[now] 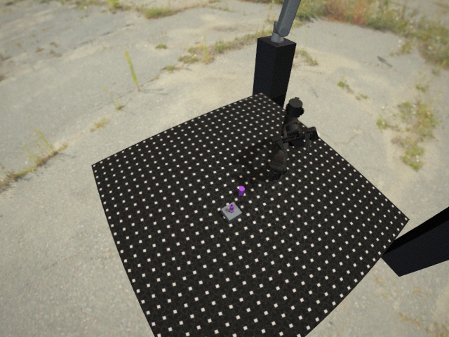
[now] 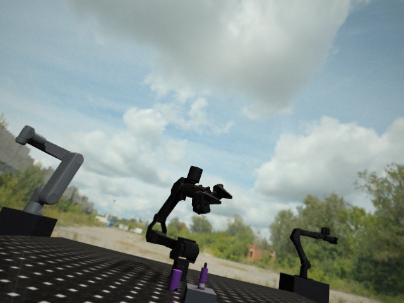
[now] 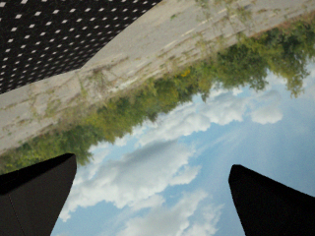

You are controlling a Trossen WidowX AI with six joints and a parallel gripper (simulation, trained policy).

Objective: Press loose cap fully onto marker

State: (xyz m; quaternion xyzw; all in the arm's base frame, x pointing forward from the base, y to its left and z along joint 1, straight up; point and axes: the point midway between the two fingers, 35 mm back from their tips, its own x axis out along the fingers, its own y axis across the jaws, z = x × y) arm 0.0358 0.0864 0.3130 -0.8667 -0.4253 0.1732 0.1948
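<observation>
My gripper tip is now 28 cm above the purple cap, 16 cm short of it and 13 cm to the left of it. Round my gripper tip: grey holder block (29 cm below, 26 cm ahead, 6 cm to the right).
</observation>
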